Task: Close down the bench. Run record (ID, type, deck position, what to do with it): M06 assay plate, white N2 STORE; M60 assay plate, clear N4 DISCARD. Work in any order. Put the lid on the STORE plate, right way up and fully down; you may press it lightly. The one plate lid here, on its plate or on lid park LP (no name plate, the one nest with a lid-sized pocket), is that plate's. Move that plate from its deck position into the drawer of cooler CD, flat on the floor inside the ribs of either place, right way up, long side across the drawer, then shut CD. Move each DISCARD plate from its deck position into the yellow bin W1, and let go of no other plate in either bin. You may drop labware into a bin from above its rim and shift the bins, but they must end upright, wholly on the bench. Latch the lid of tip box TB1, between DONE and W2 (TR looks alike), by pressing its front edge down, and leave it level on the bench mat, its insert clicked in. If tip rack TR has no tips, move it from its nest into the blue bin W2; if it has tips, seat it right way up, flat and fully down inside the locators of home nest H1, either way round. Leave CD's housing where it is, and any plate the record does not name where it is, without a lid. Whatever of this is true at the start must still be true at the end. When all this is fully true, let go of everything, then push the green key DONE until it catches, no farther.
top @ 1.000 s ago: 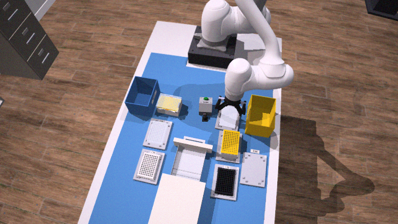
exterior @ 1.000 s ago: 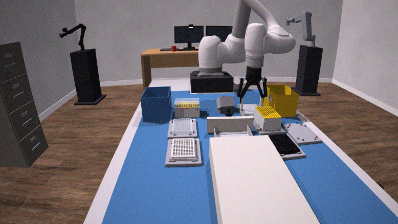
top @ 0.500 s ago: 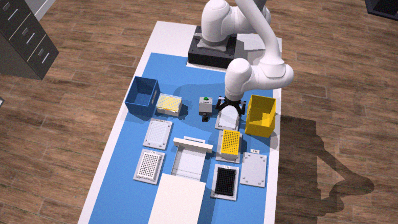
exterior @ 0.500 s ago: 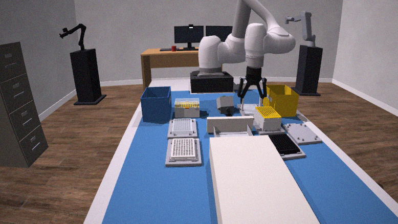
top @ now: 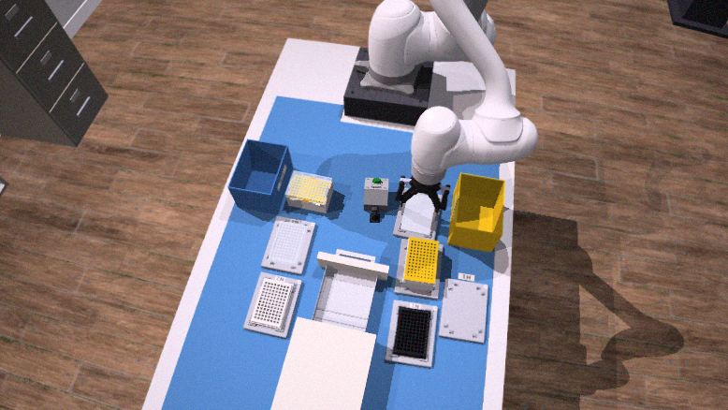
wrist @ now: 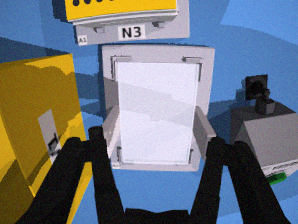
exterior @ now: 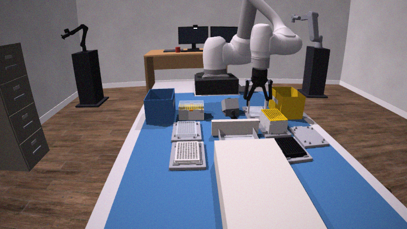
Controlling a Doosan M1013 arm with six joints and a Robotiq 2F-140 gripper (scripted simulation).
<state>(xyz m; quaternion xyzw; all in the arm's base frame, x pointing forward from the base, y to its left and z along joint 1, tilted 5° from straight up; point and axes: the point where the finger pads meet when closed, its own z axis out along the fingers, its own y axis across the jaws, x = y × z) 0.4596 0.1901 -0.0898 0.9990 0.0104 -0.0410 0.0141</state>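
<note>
The clear plate lid lies 20 mm below my hand. The rest, counted from my hand: green key DONE: 140 mm to the right, 50 mm behind, 30 mm above; lid park nest: 30 mm below; tip rack TR: 160 mm ahead, 30 mm to the left, 20 mm above.
</note>
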